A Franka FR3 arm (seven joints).
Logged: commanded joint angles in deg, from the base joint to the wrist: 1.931 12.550 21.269 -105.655 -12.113 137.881 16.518; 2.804 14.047 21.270 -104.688 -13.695 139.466 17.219; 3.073 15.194 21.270 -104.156 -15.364 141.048 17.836; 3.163 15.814 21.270 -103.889 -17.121 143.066 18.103; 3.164 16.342 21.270 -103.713 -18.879 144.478 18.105; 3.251 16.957 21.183 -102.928 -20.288 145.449 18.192; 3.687 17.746 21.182 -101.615 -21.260 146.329 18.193; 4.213 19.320 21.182 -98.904 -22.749 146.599 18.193; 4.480 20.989 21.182 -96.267 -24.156 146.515 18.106; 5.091 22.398 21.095 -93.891 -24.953 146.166 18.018
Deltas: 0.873 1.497 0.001 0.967 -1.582 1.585 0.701; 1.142 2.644 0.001 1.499 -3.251 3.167 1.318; 1.232 3.264 0.001 1.766 -5.008 5.185 1.585; 1.233 3.792 0.001 1.942 -6.766 6.597 1.587; 1.320 4.407 -0.086 2.727 -8.175 7.568 1.674; 1.756 5.196 -0.087 4.040 -9.147 8.448 1.675; 2.282 6.770 -0.087 6.751 -10.636 8.718 1.675; 2.549 8.439 -0.087 9.388 -12.043 8.634 1.588; 3.160 9.848 -0.174 11.764 -12.840 8.285 1.500
